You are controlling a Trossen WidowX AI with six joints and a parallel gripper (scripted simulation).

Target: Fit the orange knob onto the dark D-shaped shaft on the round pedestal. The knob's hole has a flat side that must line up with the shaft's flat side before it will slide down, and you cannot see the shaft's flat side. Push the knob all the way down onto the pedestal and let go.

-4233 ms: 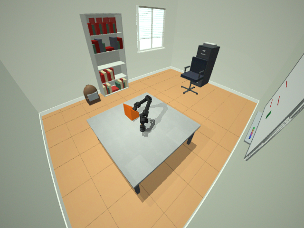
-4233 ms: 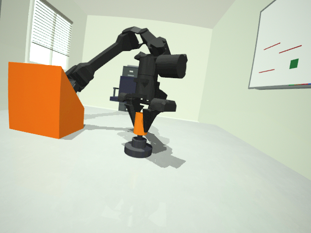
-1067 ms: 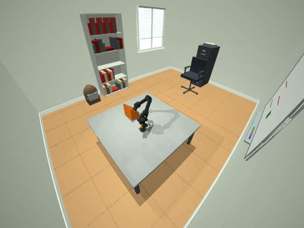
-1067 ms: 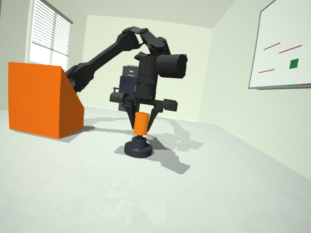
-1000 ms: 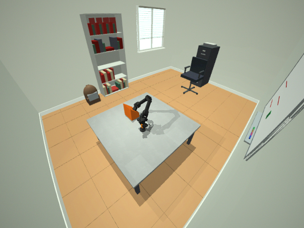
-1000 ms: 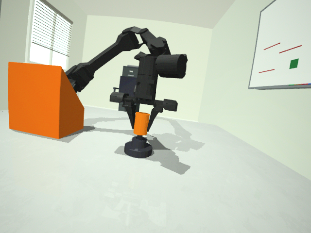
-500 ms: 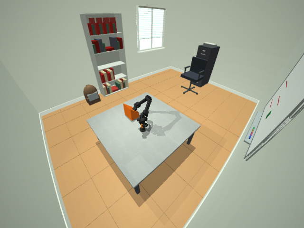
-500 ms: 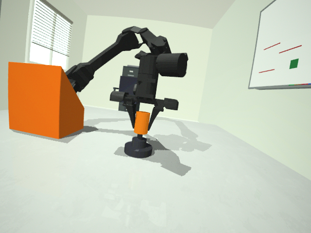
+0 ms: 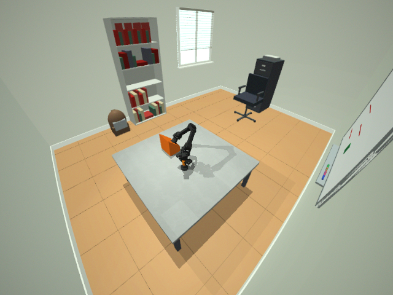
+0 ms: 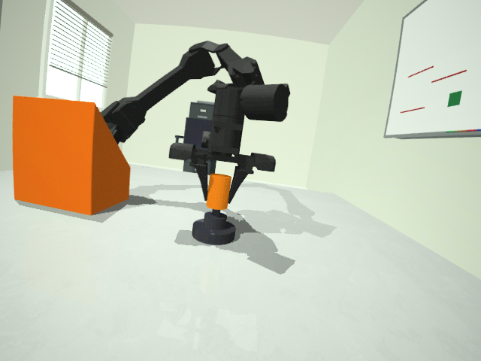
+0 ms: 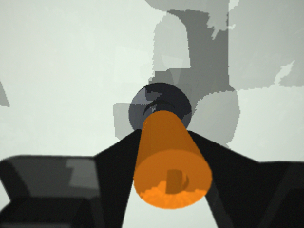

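My gripper tip is now 20 mm below the knob. Also, from my gripper tip: dark pedestal (40 mm below).
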